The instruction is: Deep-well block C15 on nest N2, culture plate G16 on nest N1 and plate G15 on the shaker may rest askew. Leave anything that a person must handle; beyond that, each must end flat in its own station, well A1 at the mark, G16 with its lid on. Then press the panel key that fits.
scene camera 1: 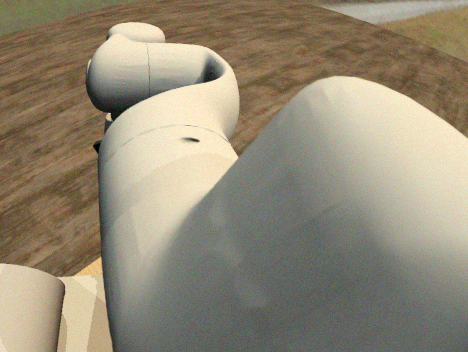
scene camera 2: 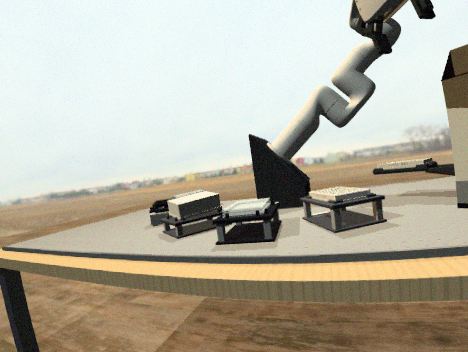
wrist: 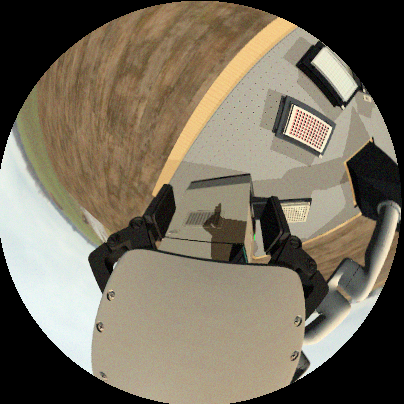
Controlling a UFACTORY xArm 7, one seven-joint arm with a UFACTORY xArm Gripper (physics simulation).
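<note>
My gripper point(scene camera 2: 404, 27) point(wrist: 219, 201) is open and empty, high above the bench. The tall white deep-well block C15 point(scene camera 2: 194, 205) sits on a low nest at the left in scene camera 2; whether it lies flat is unclear. Culture plate G16 point(scene camera 2: 247, 206) point(wrist: 334, 72), with a clear lid, is on the nest point(scene camera 2: 248, 233) beside it. The shaker point(scene camera 2: 159, 218), with dark plate G15 point(scene camera 2: 160, 205) on it, is partly hidden behind the block. The marks at well A1 are too small to read. The panel's keys cannot be made out. The arm hides the stations in scene camera 1.
A plate with red wells point(scene camera 2: 341, 193) point(wrist: 308, 129) sits on another nest point(scene camera 2: 345, 201). A further plate point(scene camera 2: 404, 164) point(wrist: 296, 212) lies on a tray extending from a tall boxy instrument point(scene camera 2: 462, 150) point(wrist: 220, 200). The instrument stands below and beyond the fingers in the wrist view. The arm's base mount point(scene camera 2: 277, 175) stands behind the nests.
</note>
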